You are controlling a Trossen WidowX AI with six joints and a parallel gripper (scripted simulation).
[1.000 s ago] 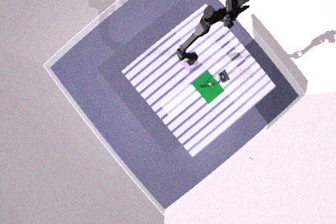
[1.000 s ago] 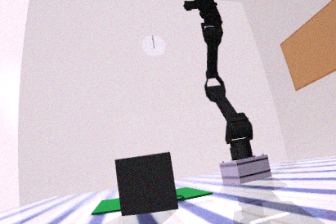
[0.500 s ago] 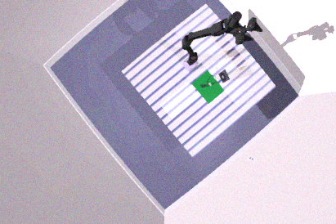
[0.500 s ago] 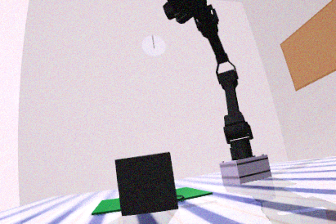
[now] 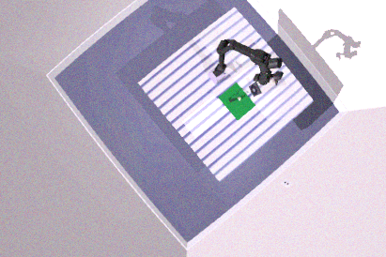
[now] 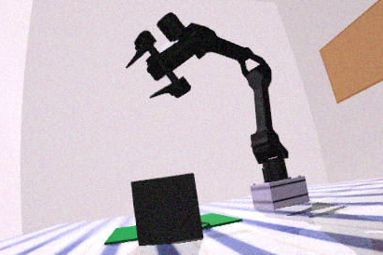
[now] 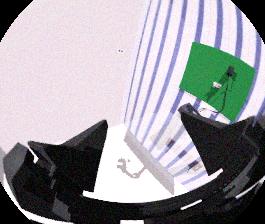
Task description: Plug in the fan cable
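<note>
Right now my gripper tip is 80 mm past the fan plug, 170 mm to the left of it and 330 mm above it. Round my gripper tip: fan: 30 mm behind, 50 mm to the left, 290 mm below; then green board: 40 mm behind, 130 mm to the right, 370 mm below.
</note>
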